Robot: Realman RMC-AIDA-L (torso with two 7-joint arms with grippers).
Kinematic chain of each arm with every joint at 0, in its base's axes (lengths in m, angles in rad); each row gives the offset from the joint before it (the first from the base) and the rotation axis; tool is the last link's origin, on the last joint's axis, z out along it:
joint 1: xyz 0 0 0.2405 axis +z
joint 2: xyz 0 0 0 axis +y
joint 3: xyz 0 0 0.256 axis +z
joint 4: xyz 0 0 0 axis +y
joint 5: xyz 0 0 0.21 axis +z
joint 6: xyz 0 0 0 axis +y
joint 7: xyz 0 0 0.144 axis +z
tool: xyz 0 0 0
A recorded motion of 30 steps. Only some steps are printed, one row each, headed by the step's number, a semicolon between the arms.
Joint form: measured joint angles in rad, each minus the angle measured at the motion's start. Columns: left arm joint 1, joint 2, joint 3, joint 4, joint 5, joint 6, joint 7; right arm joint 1, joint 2, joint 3, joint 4, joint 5, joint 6, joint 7.
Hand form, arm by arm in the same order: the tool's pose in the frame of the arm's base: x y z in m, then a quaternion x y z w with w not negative. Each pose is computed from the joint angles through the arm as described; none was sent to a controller.
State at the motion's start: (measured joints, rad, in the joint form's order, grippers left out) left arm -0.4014 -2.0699 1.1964 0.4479 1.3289 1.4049 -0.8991; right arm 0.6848 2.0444 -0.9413 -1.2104 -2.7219 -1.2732 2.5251
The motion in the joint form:
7: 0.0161 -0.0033 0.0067 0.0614 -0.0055 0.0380 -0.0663; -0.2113 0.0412 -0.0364 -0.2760 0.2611 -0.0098 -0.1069
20: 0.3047 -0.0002 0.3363 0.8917 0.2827 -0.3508 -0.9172; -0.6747 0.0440 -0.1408 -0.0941 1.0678 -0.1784 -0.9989
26: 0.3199 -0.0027 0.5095 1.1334 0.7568 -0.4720 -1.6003; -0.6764 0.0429 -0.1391 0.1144 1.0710 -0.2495 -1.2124
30: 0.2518 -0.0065 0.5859 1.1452 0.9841 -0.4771 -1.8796; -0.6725 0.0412 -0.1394 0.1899 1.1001 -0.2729 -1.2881
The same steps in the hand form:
7: -0.2526 0.2990 -0.0391 -0.91347 -0.11792 -0.34526 0.18018; 0.2117 0.3875 0.1059 -0.85142 0.35781 0.04760 0.38051
20: -0.2030 0.2980 -0.0159 -0.92251 -0.23978 -0.22779 0.19897; 0.2697 0.2603 0.0574 -0.92452 0.18266 0.22230 0.24998
26: -0.1810 0.2958 -0.0310 -0.89519 -0.36247 -0.13059 0.22406; 0.2970 0.2356 0.0269 -0.93508 0.17086 0.22844 0.21035
30: -0.1726 0.3026 -0.0454 -0.88278 -0.39603 -0.08032 0.23960; 0.3015 0.2286 0.0190 -0.93364 0.16337 0.24536 0.20354

